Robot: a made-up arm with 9 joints. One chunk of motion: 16 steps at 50 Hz.
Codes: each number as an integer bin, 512 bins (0 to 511) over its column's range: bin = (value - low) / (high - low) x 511, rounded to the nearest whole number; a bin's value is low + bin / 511 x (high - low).
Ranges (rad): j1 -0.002..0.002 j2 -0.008..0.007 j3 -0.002..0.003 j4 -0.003..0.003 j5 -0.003..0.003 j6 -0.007..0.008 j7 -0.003..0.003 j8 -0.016..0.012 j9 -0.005..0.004
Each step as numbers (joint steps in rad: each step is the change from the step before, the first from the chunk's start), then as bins.
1 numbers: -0.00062 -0.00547 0.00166 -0.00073 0.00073 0.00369 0.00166 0.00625 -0.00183
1 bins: 176 86 374 193 318 364 397 406 180
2 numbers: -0.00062 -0.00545 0.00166 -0.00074 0.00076 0.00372 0.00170 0.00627 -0.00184
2 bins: 176 87 374 192 320 365 400 406 179
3 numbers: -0.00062 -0.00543 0.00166 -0.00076 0.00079 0.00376 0.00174 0.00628 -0.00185
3 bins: 176 88 374 191 323 367 404 407 179
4 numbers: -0.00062 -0.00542 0.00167 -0.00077 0.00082 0.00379 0.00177 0.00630 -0.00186
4 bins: 176 88 375 190 325 368 406 407 178
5 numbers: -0.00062 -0.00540 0.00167 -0.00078 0.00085 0.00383 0.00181 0.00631 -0.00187
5 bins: 176 89 375 189 328 369 410 407 178
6 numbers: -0.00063 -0.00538 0.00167 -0.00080 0.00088 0.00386 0.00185 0.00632 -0.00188
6 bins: 175 89 375 187 330 370 413 407 177
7 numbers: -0.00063 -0.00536 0.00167 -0.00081 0.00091 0.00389 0.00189 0.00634 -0.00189
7 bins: 175 90 375 187 333 371 416 408 177
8 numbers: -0.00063 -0.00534 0.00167 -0.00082 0.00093 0.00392 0.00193 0.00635 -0.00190
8 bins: 175 91 375 186 335 372 420 408 176
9 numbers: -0.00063 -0.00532 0.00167 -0.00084 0.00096 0.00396 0.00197 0.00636 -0.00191
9 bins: 175 91 375 184 337 373 423 408 175
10 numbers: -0.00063 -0.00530 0.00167 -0.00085 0.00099 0.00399 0.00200 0.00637 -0.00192
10 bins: 175 92 375 183 340 374 426 408 175
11 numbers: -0.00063 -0.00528 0.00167 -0.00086 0.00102 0.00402 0.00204 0.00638 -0.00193
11 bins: 175 93 375 182 342 375 429 408 174
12 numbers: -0.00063 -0.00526 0.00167 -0.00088 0.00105 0.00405 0.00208 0.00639 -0.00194
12 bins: 175 93 375 181 345 376 433 409 174
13 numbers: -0.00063 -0.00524 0.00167 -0.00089 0.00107 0.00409 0.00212 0.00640 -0.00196
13 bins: 175 94 375 180 347 378 436 409 173
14 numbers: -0.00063 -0.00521 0.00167 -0.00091 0.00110 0.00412 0.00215 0.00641 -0.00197
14 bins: 175 95 375 178 349 379 439 409 172
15 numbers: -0.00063 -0.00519 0.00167 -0.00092 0.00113 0.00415 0.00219 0.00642 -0.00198
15 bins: 175 96 375 177 352 380 442 409 171
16 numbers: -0.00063 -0.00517 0.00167 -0.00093 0.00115 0.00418 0.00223 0.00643 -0.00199
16 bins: 175 96 375 176 353 381 445 409 171
